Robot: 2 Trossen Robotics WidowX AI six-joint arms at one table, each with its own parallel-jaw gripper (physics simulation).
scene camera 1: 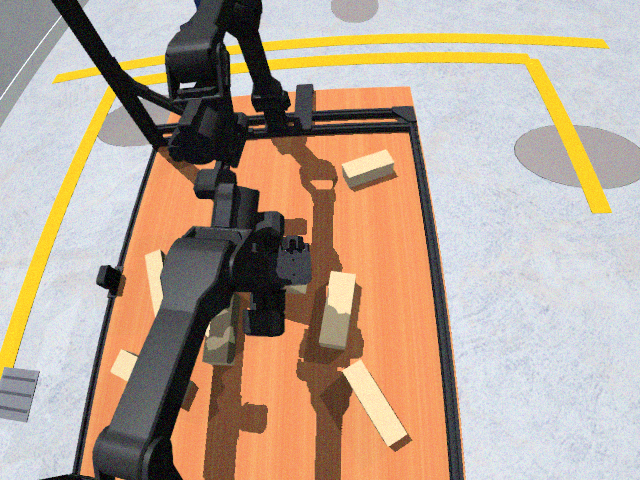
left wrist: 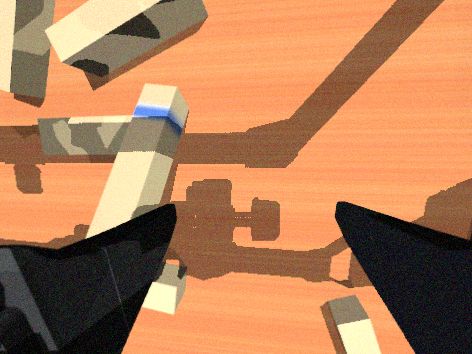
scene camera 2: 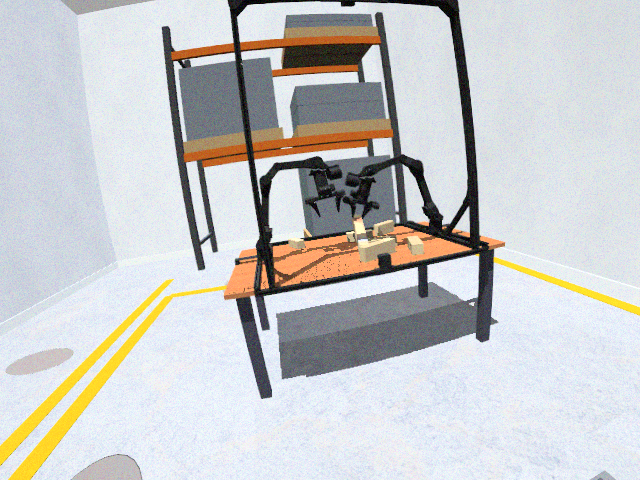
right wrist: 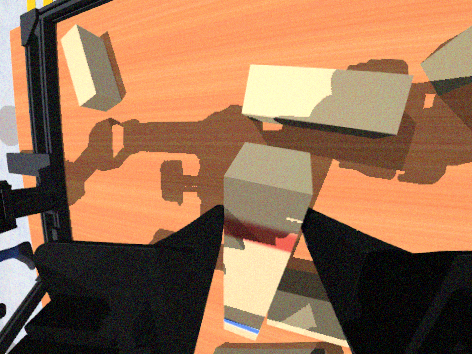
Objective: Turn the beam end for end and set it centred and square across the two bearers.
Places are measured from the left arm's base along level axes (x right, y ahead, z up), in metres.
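Pixels of known places: left gripper, fingertip midpoint: (left wrist: 254,210) (scene camera 2: 329,214) (right wrist: 26,333); right gripper, fingertip midpoint: (scene camera 2: 357,218) (right wrist: 261,212); left arm's base at its link origin: (scene camera 1: 277,122) (right wrist: 47,198); right arm's base at its link origin: (scene camera 2: 435,230).
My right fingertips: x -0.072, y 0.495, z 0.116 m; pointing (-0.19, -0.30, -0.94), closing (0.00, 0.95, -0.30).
Ahead of a thing's pixels: the offset from my right fingertips to its top centre.
The pale beam (scene camera 2: 359,229) (left wrist: 135,180) (right wrist: 255,280) has a red band at its held end and a blue band at its lower end, and slopes. In scene camera 1 it is mostly hidden by the right arm. My right gripper (scene camera 2: 357,214) (right wrist: 261,212) is shut on it near the red band. My left gripper (scene camera 2: 328,213) (left wrist: 254,210) is open and empty, above the table beside the beam. Two roughly parallel blocks, apparently the bearers, lie below: one @(dx -0.092, dy +0.033, dz -0.088 m) (scene camera 1: 338,310) (right wrist: 327,95) beyond the red end, the other @(dx +0.143, dy +0.069, dz -0.088 m) (scene camera 1: 219,338) (left wrist: 80,137) (right wrist: 310,312) near the blue end.
Loose blocks lie around: one @(dx -0.168, dy -0.317, dz -0.091 m) (scene camera 1: 368,170) (right wrist: 90,70) near the table's upper right in scene camera 1, a long one @(dx -0.153, dy +0.206, dz -0.072 m) (scene camera 1: 376,405) at lower right, others @(dx +0.282, dy -0.002, dz -0.072 m) (scene camera 1: 154,281) @(dx +0.286, dy +0.175, dz -0.088 m) (scene camera 1: 124,364) at left. A black frame (scene camera 1: 431,258) rims the wooden table. The two arms are close together.
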